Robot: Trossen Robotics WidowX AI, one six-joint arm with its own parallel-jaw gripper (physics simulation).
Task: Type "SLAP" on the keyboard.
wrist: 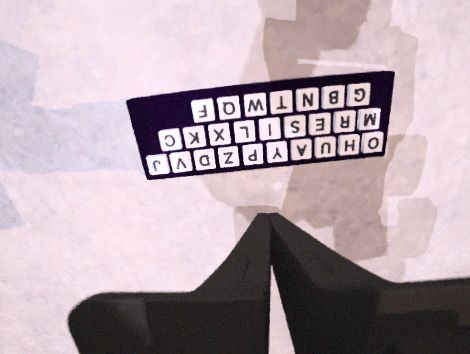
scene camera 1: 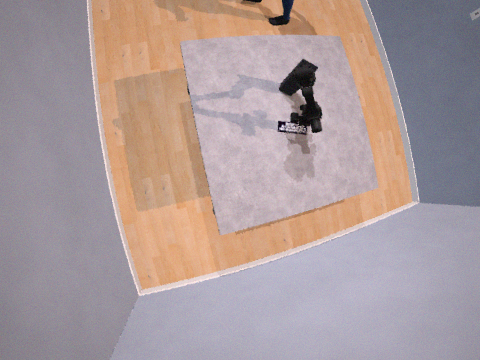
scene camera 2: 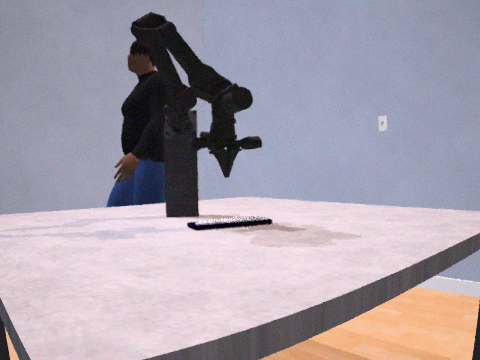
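Seen in the pictures: gripper, fingertip midpoint: (wrist: 267, 222) (scene camera 1: 299, 124) (scene camera 2: 226, 177); arm's base at its link origin: (scene camera 2: 179, 122).
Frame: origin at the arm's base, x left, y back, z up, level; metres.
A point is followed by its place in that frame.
Observation:
A dark keyboard (scene camera 1: 281, 126) {x -0.165, y -0.222, z -0.282 m} (scene camera 2: 230, 223) {x -0.119, y -0.286, z -0.284 m} (wrist: 145, 120) {x -0.163, y -0.201, z -0.283 m} with white letter keys lies flat on the table. In the wrist view its letters appear upside down. The S key (wrist: 295, 125) {x -0.067, y -0.273, z -0.278 m} and the L key (wrist: 244, 131) {x -0.103, y -0.254, z -0.278 m} are in the middle row. The A key (wrist: 301, 149) {x -0.073, y -0.294, z -0.278 m} and the P key (wrist: 252, 154) {x -0.108, y -0.274, z -0.278 m} are in the row nearest the gripper. My gripper (scene camera 2: 227, 176) {x -0.105, y -0.266, z -0.169 m} (wrist: 267, 222) {x -0.105, y -0.266, z -0.169 m} is shut and empty. It hangs well above the keyboard, clear of the keys. In the top scene view the arm hides the fingertips.
The table (scene camera 1: 260, 185) {x -0.473, y -0.501, z -0.296 m} (scene camera 2: 200, 280) {x -0.536, y -0.550, z -0.296 m} (wrist: 90, 235) {x -0.303, y -0.255, z -0.296 m} bears the arm's dark base (scene camera 1: 298, 76) (scene camera 2: 181, 165) {x -0.014, y -0.021, z -0.136 m}. Shadows of the arm fall across the keyboard and table top. A person (scene camera 2: 145, 120) in a black top and blue trousers stands behind the table.

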